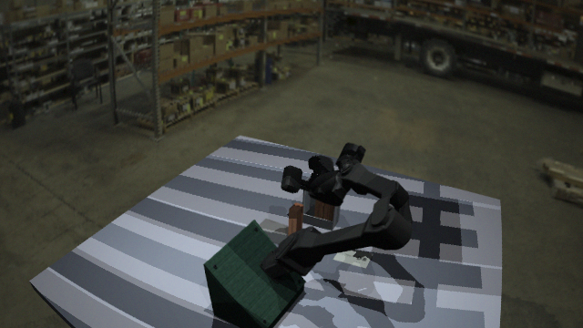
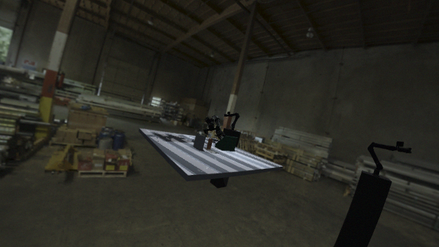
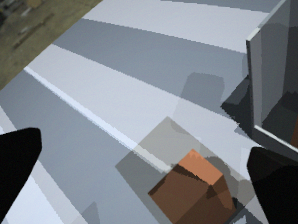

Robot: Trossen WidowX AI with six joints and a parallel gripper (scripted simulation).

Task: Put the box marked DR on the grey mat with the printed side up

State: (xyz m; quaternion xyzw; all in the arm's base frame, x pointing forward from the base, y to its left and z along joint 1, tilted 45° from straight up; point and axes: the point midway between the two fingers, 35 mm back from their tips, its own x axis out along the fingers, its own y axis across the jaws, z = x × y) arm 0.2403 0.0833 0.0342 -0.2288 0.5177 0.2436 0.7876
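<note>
Right now the grey mat is 10 mm ahead of my gripper tip, 60 mm to the left of it and 170 mm below it. Round my gripper tip: white card 200 mm to the right, 170 mm below.
</note>
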